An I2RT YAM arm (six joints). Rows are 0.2 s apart.
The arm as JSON. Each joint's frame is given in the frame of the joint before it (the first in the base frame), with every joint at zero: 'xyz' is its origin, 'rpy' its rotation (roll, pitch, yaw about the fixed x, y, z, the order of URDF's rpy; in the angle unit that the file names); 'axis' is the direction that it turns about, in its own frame. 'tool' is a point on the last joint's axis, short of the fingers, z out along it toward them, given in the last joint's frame.
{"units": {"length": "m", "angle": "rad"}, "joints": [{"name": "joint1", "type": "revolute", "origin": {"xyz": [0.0, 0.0, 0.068], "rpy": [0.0, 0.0, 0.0]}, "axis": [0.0, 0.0, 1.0]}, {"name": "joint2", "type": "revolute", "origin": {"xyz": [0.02, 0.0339, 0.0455], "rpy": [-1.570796, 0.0, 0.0]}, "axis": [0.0, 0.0, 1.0]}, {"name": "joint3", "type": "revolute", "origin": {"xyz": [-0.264, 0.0, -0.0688], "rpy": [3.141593, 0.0, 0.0]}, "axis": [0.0, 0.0, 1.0]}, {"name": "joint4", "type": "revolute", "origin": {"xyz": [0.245, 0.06, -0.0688], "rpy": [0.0, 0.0, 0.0]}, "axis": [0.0, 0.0, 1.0]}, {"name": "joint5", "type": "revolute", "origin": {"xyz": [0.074, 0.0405, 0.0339], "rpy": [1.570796, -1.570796, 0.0]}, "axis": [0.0, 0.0, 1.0]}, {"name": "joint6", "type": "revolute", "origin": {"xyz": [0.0, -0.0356, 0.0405], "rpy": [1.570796, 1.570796, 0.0]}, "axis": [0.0, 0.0, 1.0]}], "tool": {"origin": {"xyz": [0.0, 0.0, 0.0], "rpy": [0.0, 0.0, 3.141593]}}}
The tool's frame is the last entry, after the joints.
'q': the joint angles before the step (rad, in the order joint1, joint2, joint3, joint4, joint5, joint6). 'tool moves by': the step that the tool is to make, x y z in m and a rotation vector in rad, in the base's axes. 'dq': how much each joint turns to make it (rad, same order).
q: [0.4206 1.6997 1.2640 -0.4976 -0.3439 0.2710]
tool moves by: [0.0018 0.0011 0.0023 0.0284 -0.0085 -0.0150]
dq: [-0.0001 -0.0013 -0.0001 0.0274 -0.0088 0.0271]
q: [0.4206 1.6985 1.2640 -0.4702 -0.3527 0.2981]
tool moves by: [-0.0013 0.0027 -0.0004 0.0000 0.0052 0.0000]
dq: [0.0085 0.0008 -0.0001 -0.0009 0.0035 0.0085]
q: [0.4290 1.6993 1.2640 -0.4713 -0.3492 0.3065]
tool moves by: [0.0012 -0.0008 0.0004 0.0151 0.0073 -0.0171]
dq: [-0.0038 0.0006 0.0002 0.0077 -0.0049 0.0222]
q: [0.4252 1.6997 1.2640 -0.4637 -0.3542 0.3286]
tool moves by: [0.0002 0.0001 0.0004 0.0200 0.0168 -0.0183]
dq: [-0.0008 -0.0002 0.0000 0.0038 -0.0087 0.0314]
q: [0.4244 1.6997 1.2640 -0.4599 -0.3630 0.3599]
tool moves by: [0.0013 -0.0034 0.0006 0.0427 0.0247 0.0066]
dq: [-0.0145 0.0000 0.0001 0.0005 -0.0515 0.0154]
